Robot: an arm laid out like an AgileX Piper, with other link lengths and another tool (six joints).
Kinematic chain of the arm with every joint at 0, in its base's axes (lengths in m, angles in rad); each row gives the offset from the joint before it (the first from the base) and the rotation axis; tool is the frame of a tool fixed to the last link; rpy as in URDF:
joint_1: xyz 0 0 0.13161 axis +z
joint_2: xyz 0 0 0 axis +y
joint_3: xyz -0.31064 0 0.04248 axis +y
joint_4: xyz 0.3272 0 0.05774 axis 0.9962 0 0.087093
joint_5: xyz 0 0 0 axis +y
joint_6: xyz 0.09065 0 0.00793 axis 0.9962 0 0.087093
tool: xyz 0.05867 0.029 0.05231 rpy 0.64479 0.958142 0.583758
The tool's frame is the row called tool.
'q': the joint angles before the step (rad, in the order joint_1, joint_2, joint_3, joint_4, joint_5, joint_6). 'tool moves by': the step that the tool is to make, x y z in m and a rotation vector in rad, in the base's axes. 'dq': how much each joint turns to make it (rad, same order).
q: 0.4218 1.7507 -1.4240 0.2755 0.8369 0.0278
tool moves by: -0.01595 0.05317 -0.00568 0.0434 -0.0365 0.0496
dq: 0.1080 0.0304 0.0000 0.0100 -0.0936 0.0368
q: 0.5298 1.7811 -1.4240 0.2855 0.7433 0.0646
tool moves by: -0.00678 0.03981 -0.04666 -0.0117 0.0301 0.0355
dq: 0.0727 0.0954 0.0020 0.0019 -0.0724 0.0206
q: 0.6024 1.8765 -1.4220 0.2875 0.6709 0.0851
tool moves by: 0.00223 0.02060 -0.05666 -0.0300 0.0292 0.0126
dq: 0.0318 0.1109 0.0000 0.0011 -0.0727 -0.0001
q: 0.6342 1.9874 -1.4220 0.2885 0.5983 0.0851
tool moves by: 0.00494 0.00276 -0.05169 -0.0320 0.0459 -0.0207
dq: 0.0033 0.0938 0.0012 0.0010 -0.0431 0.0147
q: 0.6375 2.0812 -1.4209 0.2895 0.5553 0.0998
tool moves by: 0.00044 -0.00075 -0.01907 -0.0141 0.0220 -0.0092
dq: 0.0000 0.0323 0.0018 -0.0001 -0.0096 0.0078
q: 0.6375 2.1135 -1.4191 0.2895 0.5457 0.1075
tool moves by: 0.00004 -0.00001 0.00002 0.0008 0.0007 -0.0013
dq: 0.0000 0.0000 0.0000 0.0009 -0.0001 0.0009
